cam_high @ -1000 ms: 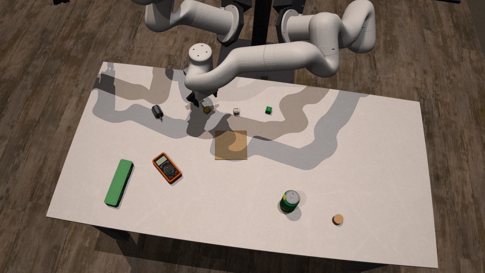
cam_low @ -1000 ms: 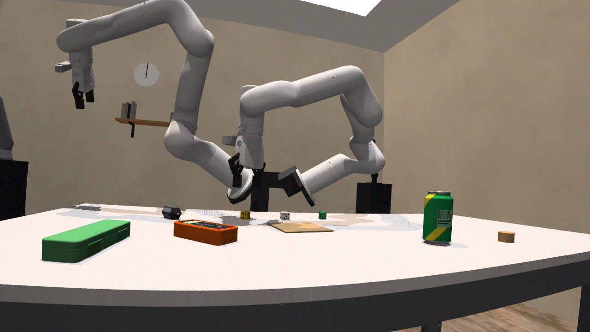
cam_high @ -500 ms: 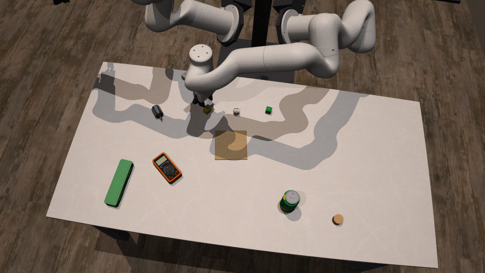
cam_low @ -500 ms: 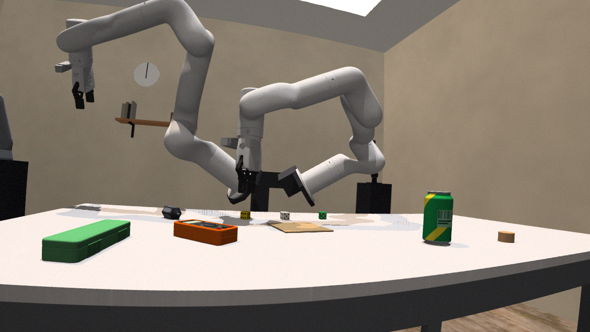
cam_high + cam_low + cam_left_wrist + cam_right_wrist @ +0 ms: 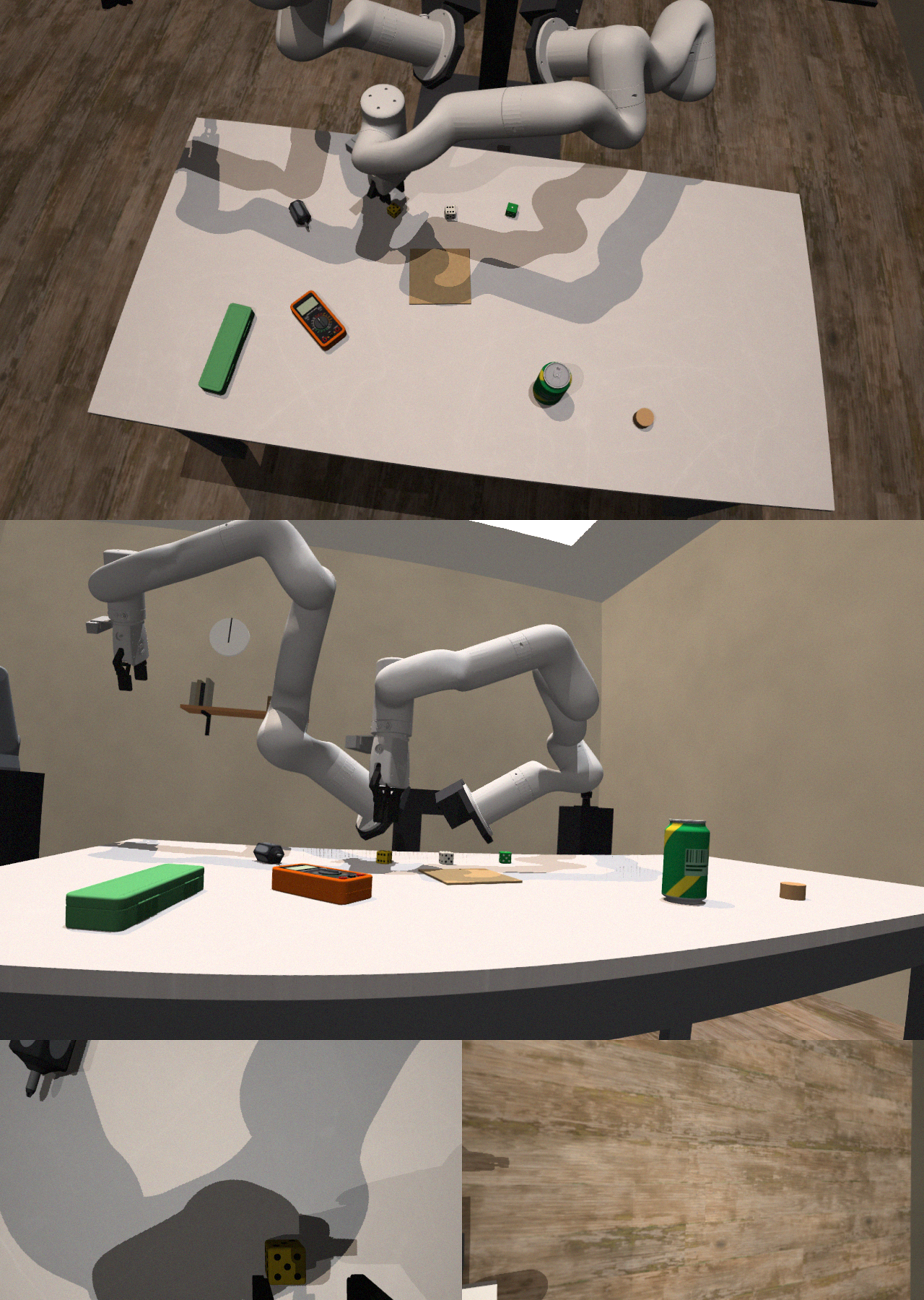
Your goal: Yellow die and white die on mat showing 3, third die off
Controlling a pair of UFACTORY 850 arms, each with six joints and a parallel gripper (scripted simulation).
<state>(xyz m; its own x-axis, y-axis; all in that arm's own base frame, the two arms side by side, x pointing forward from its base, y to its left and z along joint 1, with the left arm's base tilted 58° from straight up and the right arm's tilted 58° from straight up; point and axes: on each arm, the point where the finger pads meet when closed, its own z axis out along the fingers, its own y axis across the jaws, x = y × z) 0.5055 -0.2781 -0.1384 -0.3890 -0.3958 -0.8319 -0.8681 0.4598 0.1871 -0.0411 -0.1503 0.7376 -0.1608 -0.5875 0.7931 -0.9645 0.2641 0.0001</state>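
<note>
Now: left hand 90 mm above the yellow die. Round my left hand: white die: 140 mm to the left, 90 mm below, 10 mm behind; then green die: 280 mm to the left, 90 mm below, 20 mm behind; then tan mat: 160 mm ahead, 120 mm to the left, 100 mm below.
</note>
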